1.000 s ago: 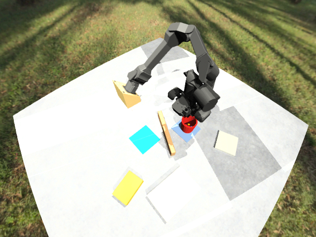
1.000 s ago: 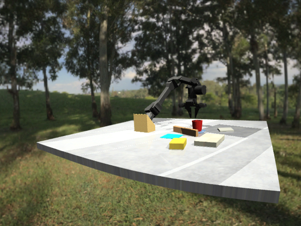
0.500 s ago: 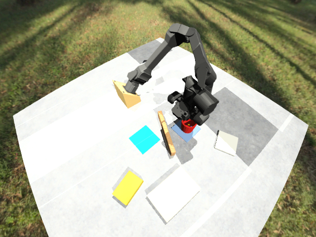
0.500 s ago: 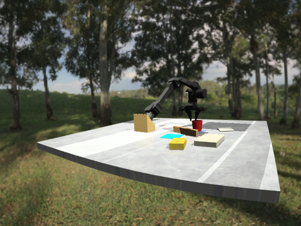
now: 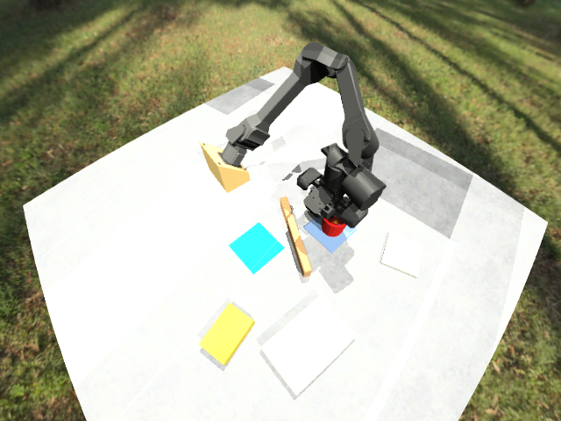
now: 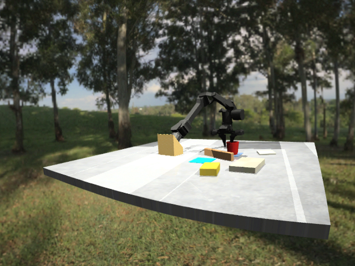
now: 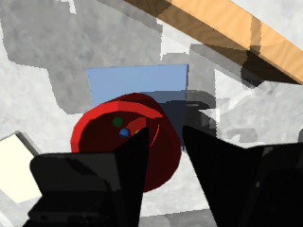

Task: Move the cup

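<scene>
My gripper tip is now 30 mm short of the red cup. The rest, counted from my gripper tip: pale blue pad: 30 mm ahead, 50 mm below; wooden bar: 10 mm behind, 100 mm to the right, 30 mm below; cyan pad: 40 mm behind, 200 mm to the right, 50 mm below.
</scene>
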